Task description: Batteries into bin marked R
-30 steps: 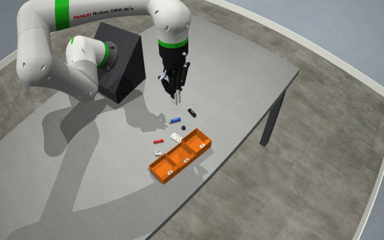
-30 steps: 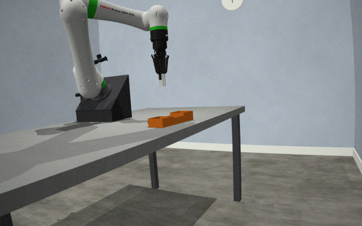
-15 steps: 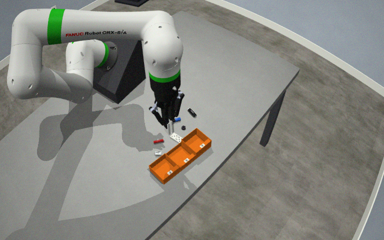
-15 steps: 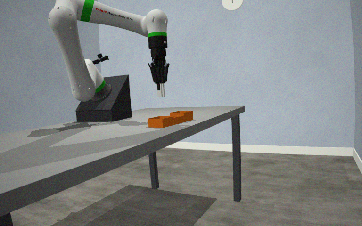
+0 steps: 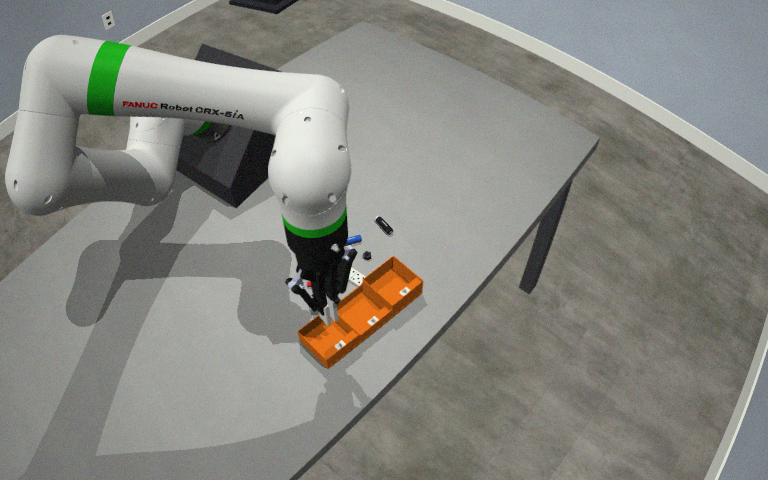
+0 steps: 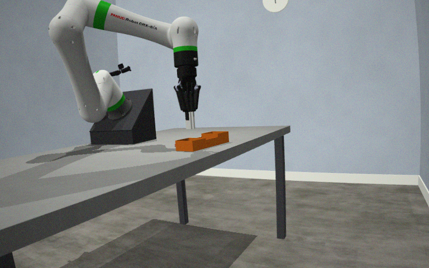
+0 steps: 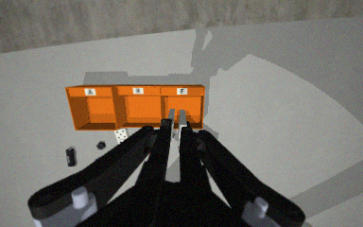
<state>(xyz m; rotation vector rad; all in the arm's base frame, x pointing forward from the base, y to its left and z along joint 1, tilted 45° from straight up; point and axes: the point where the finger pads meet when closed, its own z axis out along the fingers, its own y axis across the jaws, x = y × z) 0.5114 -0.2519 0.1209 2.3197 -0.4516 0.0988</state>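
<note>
Right now the orange bin is 9 cm below my hand, 7 cm to the left of it and 2 cm ahead of it. Also, from my hand: black nut 20 cm to the left, 11 cm below, 5 cm behind; white domino 14 cm to the left, 11 cm below, 4 cm behind; red battery 11 cm below, 10 cm behind, 9 cm to the left.
</note>
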